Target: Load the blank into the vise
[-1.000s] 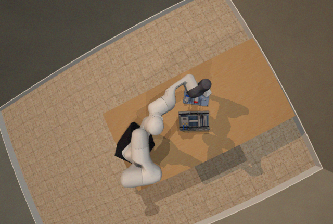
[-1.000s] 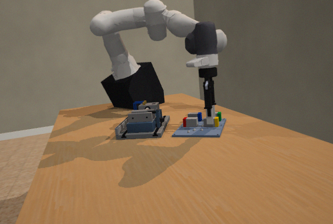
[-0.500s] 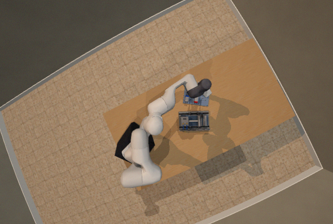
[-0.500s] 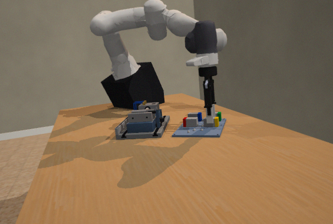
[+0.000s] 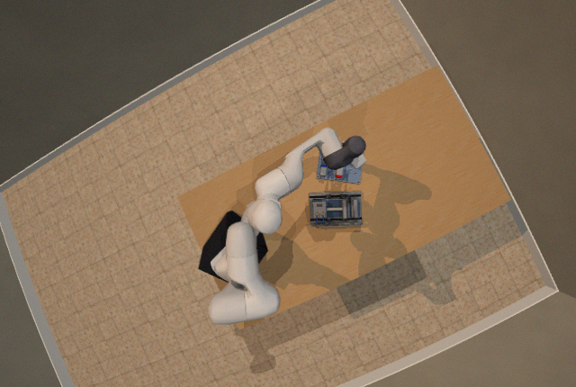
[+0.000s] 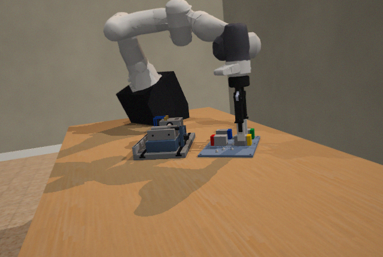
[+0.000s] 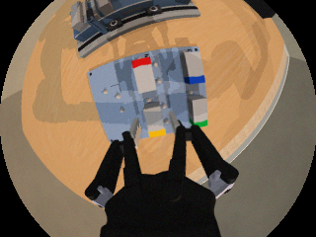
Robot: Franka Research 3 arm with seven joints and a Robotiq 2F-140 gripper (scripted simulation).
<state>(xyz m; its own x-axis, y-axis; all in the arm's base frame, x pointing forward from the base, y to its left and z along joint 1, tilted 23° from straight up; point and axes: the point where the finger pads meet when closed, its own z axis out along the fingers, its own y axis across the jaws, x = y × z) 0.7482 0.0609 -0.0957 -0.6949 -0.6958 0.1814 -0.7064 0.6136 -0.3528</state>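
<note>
The yellow-ended blank is 40 mm below my hand. From my hand the other things lie so: infeed plate (60 mm below, 30 mm to the right, 30 mm behind); red-ended blank (60 mm to the right, 60 mm behind, 40 mm below); green-ended blank (70 mm behind, 60 mm to the left, 40 mm below).
</note>
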